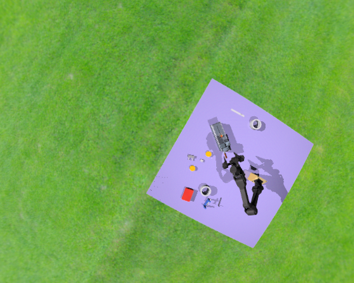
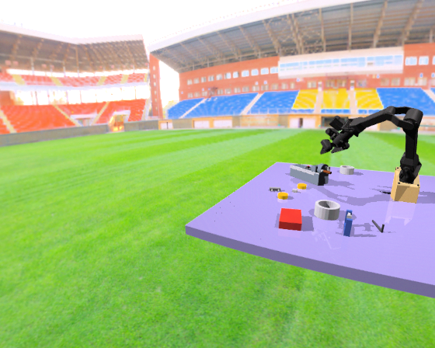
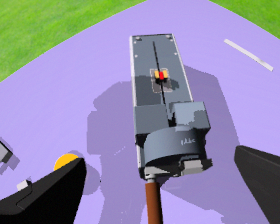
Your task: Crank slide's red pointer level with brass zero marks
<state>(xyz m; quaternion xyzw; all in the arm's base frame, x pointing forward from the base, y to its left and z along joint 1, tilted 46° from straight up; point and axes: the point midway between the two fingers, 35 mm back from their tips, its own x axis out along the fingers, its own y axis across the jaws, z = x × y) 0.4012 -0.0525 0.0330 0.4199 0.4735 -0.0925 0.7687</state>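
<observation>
The brown crank handle is 100 mm below my gripper tip, 20 mm behind it and 10 mm to the left of it. Round my gripper tip: red pointer (120 mm ahead, 110 mm to the right, 110 mm below); then white bar (400 mm to the right, 200 mm below, 100 mm ahead); then small grey bracket (220 mm ahead, 210 mm to the left, 190 mm below).
</observation>
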